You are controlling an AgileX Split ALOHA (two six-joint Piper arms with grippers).
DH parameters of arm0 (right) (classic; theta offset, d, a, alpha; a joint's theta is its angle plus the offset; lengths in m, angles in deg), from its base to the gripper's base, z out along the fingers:
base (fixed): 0 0 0 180
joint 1: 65.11 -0.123 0 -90
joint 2: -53.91 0 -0.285 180
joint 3: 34.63 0 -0.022 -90
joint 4: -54.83 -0.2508 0 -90
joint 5: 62.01 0 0.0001 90
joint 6: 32.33 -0.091 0 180
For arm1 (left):
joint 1: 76.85 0.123 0 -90
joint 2: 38.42 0 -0.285 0
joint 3: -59.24 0 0.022 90
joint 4: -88.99 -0.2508 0 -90
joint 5: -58.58 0 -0.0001 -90
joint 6: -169.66 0.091 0 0
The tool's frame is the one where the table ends.
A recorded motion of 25 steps. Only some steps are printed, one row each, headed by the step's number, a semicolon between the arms.
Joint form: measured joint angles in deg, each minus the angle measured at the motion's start. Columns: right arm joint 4, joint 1, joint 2, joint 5, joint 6, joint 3; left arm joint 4, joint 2, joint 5, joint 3, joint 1, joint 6.
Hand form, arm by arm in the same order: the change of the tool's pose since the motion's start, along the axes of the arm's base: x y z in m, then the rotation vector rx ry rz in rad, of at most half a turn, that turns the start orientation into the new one. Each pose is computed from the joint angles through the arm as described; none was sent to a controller.
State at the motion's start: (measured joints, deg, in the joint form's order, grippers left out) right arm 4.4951 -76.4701 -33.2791 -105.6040 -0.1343 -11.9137; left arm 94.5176 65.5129 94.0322 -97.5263 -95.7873 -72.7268
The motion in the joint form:
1: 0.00 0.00 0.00 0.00 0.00 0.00; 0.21 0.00 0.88 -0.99 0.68 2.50
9: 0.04 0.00 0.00 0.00 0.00 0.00; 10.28 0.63 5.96 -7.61 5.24 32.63
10: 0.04 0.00 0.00 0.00 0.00 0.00; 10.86 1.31 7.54 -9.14 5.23 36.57
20: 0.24 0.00 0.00 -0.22 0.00 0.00; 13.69 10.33 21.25 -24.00 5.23 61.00
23: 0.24 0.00 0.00 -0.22 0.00 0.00; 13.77 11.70 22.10 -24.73 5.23 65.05
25: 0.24 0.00 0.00 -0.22 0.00 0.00; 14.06 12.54 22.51 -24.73 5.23 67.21
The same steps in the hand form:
1: 0.0000 0.0000 0.0000 0.0000 0.0000 0.0000; 0.0035 0.0024 0.0038 0.0074 -0.0072 -0.0287
9: 0.0000 0.0000 0.0000 -0.0006 -0.0001 0.0002; 0.0254 0.0112 0.0284 -0.0035 -0.0883 -0.3614
10: 0.0000 0.0000 0.0000 -0.0006 -0.0001 0.0002; 0.0288 0.0091 0.0308 0.0032 -0.0901 -0.4274
20: -0.0003 0.0000 -0.0003 -0.0034 0.0018 0.0042; 0.0658 -0.0076 0.0383 0.0172 -0.0669 -0.8720
23: -0.0003 0.0000 -0.0003 -0.0034 0.0018 0.0042; 0.0686 -0.0087 0.0324 0.0231 -0.0603 -0.9431
25: -0.0003 0.0000 -0.0003 -0.0034 0.0018 0.0042; 0.0692 -0.0093 0.0269 0.0197 -0.0499 -0.9790

